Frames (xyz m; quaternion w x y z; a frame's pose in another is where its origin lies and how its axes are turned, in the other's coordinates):
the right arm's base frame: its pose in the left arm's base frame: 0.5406 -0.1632 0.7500 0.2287 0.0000 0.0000 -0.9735
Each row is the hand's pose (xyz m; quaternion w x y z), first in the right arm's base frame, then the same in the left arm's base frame.
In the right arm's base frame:
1: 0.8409 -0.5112 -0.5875 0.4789 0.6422 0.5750 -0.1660
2: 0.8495 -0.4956 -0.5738 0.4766 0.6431 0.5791 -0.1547
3: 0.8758 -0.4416 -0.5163 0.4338 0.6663 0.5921 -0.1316
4: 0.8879 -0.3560 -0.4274 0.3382 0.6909 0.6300 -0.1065
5: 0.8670 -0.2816 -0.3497 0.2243 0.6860 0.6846 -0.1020
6: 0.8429 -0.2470 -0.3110 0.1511 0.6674 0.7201 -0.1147
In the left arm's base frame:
1: -0.4400 -0.0799 0.1625 0.0521 -0.7067 0.4937 0.5042
2: -0.4407 -0.0977 0.1762 0.0416 -0.7108 0.4936 0.4993
3: -0.4402 -0.1578 0.2337 0.0289 -0.7288 0.5132 0.4524
4: -0.4129 -0.2398 0.3226 0.0263 -0.7713 0.5285 0.3536
5: -0.3611 -0.2971 0.4003 0.0480 -0.8233 0.5113 0.2417
6: -0.3241 -0.3174 0.4390 0.0771 -0.8537 0.4850 0.1733

